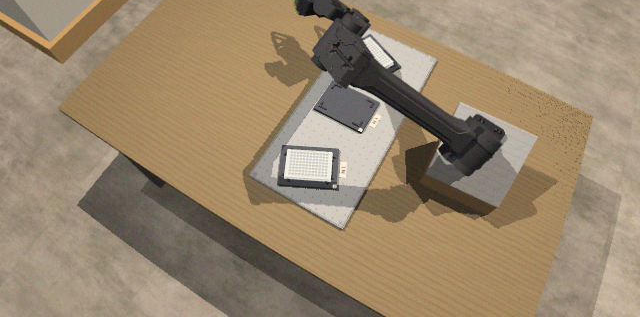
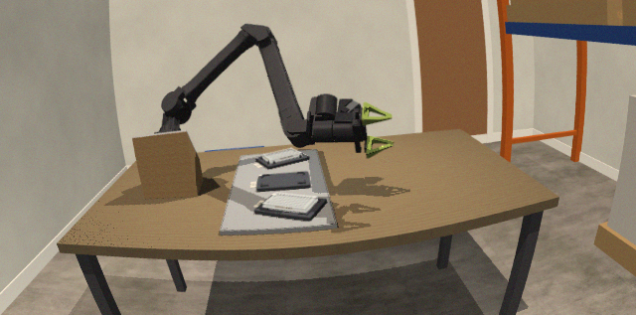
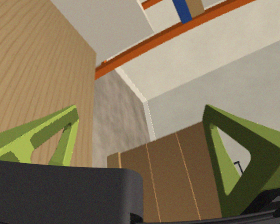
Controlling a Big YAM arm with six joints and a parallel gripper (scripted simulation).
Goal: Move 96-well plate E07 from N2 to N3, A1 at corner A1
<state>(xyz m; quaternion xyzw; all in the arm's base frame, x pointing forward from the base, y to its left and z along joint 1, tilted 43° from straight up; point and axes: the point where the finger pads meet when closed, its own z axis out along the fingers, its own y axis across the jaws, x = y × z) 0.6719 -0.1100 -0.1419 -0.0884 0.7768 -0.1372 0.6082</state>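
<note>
Now: the dark plate nest N2 27 cm behind my hand, 19 cm below it and 1 cm to the right of it. Also, from my hand: dark landing nest N3 (30 cm behind, 19 cm to the left, 19 cm below); N2 label (36 cm behind, 19 cm below, 3 cm to the left).
</note>
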